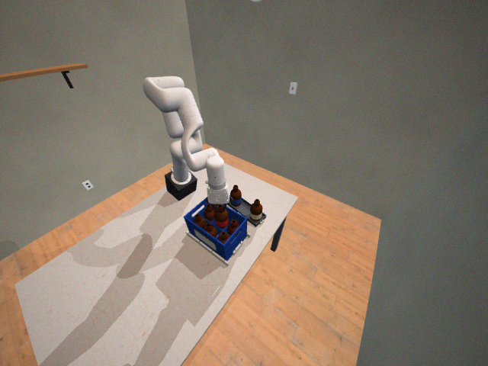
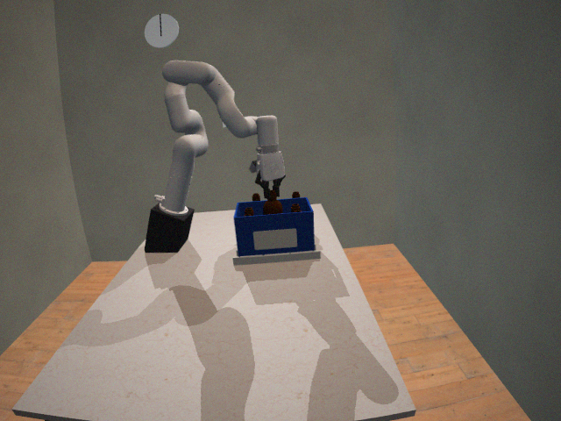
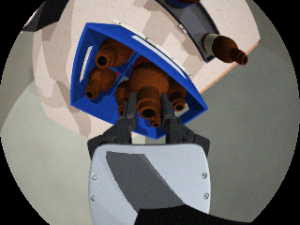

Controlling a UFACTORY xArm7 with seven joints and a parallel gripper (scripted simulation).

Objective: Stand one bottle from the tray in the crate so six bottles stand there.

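Now: hand 4 cm to the left of the blue crate and 13 cm above it. Also, from my hand: dark tray 3 cm ahead, 20 cm to the left, 21 cm below.
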